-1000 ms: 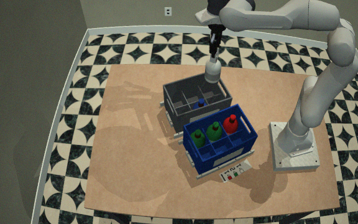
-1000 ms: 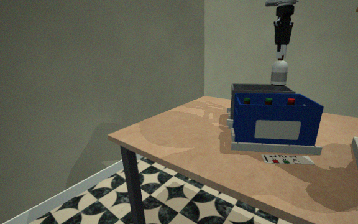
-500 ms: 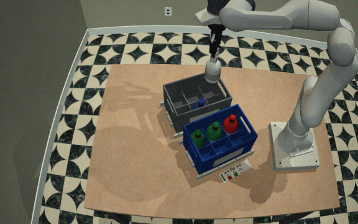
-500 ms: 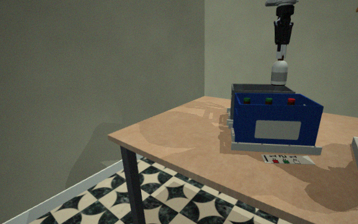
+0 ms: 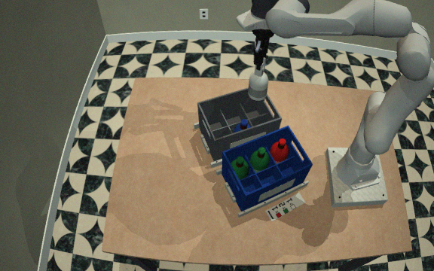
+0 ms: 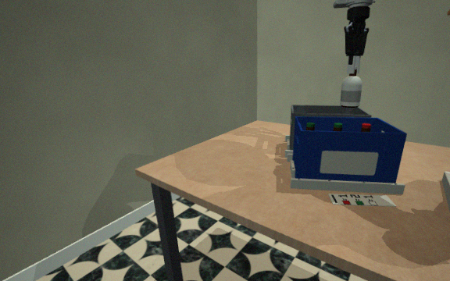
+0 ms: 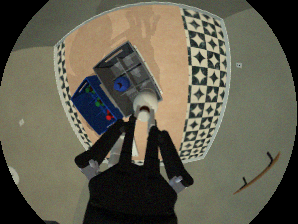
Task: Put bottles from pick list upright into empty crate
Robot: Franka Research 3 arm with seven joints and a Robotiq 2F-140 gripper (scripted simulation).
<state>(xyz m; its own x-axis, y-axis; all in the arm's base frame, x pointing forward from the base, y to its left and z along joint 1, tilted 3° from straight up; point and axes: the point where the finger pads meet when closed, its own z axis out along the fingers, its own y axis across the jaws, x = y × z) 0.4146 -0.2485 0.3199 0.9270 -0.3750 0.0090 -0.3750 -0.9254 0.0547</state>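
My hand is 80 mm above the white bottle. Round my hand: red bottle 260 mm below, 200 mm to the left, 90 mm behind; then grey crate 260 mm below, 80 mm to the left, 70 mm ahead; then blue bottle 260 mm below, 120 mm to the left, 50 mm ahead.
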